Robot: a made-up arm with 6 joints.
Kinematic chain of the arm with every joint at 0, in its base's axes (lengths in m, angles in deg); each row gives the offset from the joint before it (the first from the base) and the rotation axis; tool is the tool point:
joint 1: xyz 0 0 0.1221 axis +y
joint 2: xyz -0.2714 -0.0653 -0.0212 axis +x
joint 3: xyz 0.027 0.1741 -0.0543 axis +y
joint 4: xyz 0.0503 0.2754 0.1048 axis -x
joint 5: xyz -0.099 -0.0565 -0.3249 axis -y
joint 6: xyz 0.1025 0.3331 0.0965 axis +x
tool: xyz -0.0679 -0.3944 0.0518
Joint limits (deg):
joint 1: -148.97..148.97
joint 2: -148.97..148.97
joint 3: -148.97..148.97
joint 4: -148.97..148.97
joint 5: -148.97..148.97
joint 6: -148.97..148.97
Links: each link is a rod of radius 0.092 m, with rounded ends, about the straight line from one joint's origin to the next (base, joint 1, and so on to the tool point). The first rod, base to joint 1, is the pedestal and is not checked.
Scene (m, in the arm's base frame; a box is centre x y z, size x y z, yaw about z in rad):
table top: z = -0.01
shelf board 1: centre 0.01 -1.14 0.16 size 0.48 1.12 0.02 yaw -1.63
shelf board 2: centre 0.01 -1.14 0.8 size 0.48 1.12 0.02 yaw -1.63
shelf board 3: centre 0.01 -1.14 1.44 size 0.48 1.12 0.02 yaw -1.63
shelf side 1: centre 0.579 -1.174 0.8 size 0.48 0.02 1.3 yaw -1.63
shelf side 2: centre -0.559 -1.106 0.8 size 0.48 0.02 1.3 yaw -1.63
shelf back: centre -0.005 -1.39 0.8 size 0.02 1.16 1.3 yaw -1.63
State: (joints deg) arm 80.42 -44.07 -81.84 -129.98 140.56 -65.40
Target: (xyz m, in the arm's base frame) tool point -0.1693 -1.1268 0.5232
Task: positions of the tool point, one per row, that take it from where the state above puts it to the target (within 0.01 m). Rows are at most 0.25 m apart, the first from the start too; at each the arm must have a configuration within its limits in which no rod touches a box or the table.
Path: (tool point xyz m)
1: -1.0280 0.0774 0.8721
2: -0.9838 -0.1445 0.8004
3: -0.8869 -0.3222 0.7067
4: -0.7548 -0.4394 0.6025
5: -0.5380 -0.5504 0.6179
6: -0.3231 -0.5956 0.5876
7: -0.1370 -0.5813 0.5232
8: -0.1633 -0.7119 0.5216
9: -0.1801 -0.8342 0.5185
10: -0.1867 -0.9456 0.5160
11: -0.1831 -1.0439 0.5167
12: -0.1693 -1.1268 0.5232

